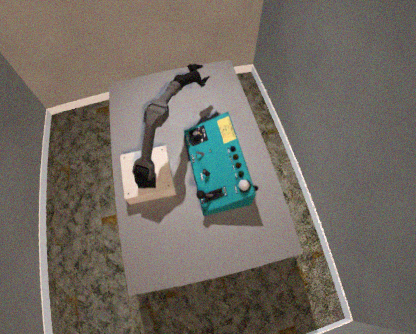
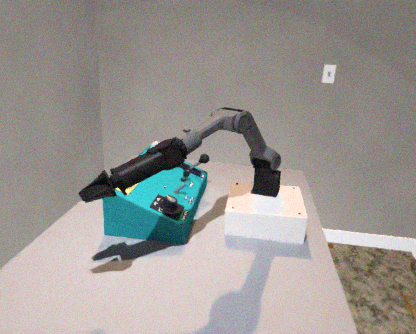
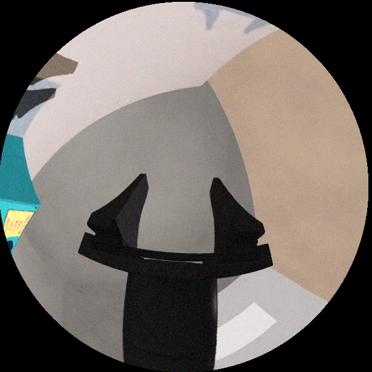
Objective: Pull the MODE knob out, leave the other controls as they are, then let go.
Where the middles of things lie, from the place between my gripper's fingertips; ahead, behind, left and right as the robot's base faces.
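The teal control box [image 2: 138, 214] is 150 mm below my hand, and I find it 490 mm to the right of that hand and 60 mm ahead of it.
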